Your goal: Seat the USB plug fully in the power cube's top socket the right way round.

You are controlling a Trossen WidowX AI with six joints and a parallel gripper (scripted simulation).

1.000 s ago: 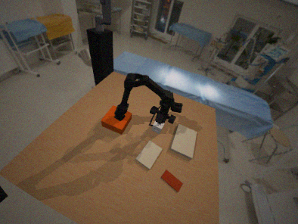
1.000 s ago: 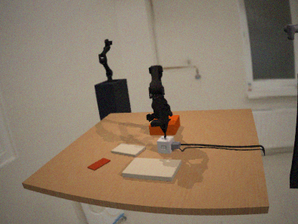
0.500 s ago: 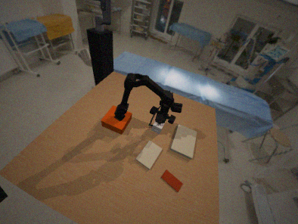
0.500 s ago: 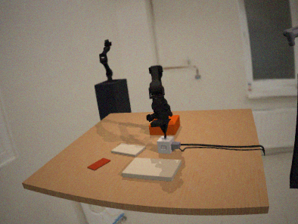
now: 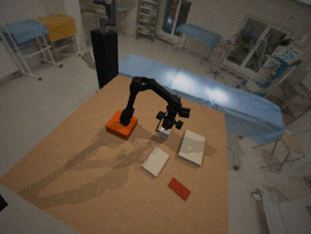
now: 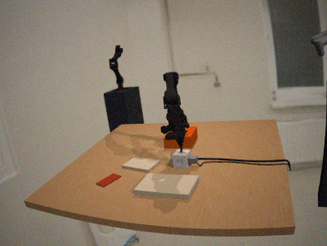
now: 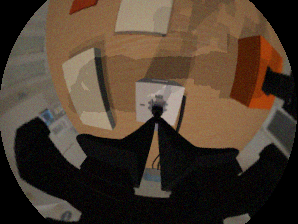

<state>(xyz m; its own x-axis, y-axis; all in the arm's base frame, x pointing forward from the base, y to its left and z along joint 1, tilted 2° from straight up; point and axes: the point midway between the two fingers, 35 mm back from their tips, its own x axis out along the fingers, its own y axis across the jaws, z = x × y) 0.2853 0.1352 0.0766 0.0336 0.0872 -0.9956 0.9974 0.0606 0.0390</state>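
My gripper tip is 2 cm above the dark USB plug. From my gripper tip the other things lie so: flat red card: 30 cm to the right, 27 cm ahead, 11 cm below.
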